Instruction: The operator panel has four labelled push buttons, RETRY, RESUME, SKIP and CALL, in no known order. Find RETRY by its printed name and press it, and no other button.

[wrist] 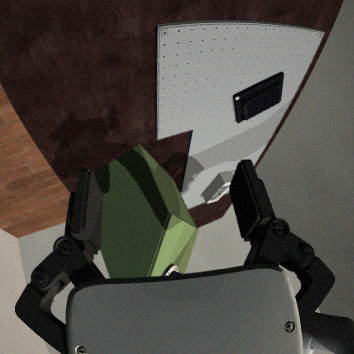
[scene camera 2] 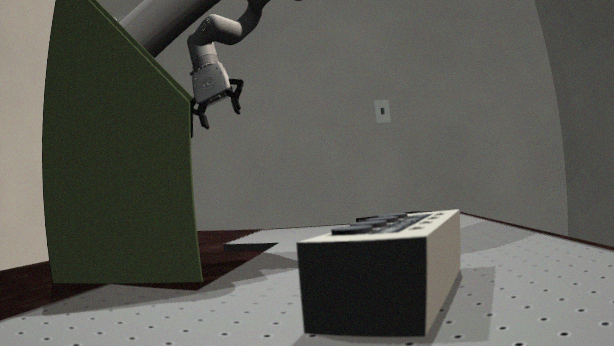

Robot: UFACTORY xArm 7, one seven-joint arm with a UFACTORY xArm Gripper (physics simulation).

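Places are measured from the arm's base along level axes (x left, y back, z up), in centimetres.
Where they show: gripper, between the fingertips: [wrist: 165,177] [scene camera 2: 221,120]; arm's base, origin of its link: [scene camera 2: 123,53].
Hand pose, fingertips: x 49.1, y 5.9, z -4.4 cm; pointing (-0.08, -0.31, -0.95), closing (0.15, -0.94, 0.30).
Each offset is from my fingertips to the centre of the thing. "pt": to the spot under its first point. Level surfaces: height alone.
The operator panel @(dy -46.9, dx -68.5, dz -24.9 cm) [scene camera 2: 365,287] is a cream box with a dark end face in scene camera 2, standing on the perforated board at the lower right. Dark round buttons @(dy -44.3, dx -72.6, dz -22.5 cm) [scene camera 2: 351,231] and small printed marks show at a flat angle along its top; the names cannot be read. In the wrist view a small grey-and-white box @(pt dy -43.8, dx -66.7, dz -24.9 cm) [wrist: 213,187] beside the right finger looks like this panel, partly hidden by that finger. My gripper [scene camera 2: 221,119] [wrist: 165,177] is open and empty, high above the table and well away from the panel.
A tall green block [scene camera 2: 120,175] [wrist: 132,220] stands to the left in scene camera 2 and shows between the fingers in the wrist view. A black ribbed device @(dy -42.7, dx -19.9, dz -25.8 cm) [wrist: 260,99] lies on the perforated board @(dz -27.7 cm) [scene camera 2: 540,280] [wrist: 175,85]. A wall plate [scene camera 2: 382,111] is on the grey wall.
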